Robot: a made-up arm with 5 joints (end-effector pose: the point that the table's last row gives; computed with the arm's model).
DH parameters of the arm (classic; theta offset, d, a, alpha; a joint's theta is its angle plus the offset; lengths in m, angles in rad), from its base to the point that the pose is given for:
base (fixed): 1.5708 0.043 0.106 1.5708
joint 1: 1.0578 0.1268 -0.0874 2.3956
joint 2: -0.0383 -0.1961 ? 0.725
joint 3: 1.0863 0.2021 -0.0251 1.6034
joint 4: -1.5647 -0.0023 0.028 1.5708
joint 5: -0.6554 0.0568 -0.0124 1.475
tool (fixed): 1.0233 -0.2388 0 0
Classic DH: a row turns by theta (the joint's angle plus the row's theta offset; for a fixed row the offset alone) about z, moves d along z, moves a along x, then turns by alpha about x.
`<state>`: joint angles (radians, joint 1 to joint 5).
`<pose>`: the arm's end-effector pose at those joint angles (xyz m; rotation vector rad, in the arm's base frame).
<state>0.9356 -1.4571 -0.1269 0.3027 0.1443</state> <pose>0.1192 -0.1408 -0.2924 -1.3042 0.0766 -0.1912</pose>
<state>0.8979 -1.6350 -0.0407 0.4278 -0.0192</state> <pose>0.1166 -0.1408 -0.2676 -1.4273 0.0268 -0.3781</pose>
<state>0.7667 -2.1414 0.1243 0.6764 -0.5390</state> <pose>0.1002 -0.1111 -0.1874 -1.7745 0.0032 -0.7713</pose>
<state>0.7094 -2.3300 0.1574 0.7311 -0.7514</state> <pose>0.0987 -0.0925 -0.1555 -1.8977 0.0204 -0.8670</pose>
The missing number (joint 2, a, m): 0.1025
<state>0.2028 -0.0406 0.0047 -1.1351 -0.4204</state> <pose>0.1307 -0.2904 0.1519 -1.3325 2.0777 1.8019</pose>
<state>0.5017 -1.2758 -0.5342 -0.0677 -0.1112</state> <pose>0.2394 -0.2256 -0.1490 -1.7385 -0.2528 0.4163</pose>
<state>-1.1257 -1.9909 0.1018 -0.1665 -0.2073</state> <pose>0.2409 -0.1526 0.3607 3.0251 -0.0530 -0.1671</pose>
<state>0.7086 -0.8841 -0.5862 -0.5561 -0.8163</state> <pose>0.3248 -0.0479 -0.1763 -1.7326 -0.6765 1.4544</pose>
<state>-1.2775 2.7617 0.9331 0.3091 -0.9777</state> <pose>0.2852 -0.0347 0.2470 2.9171 0.5685 0.3390</pose>
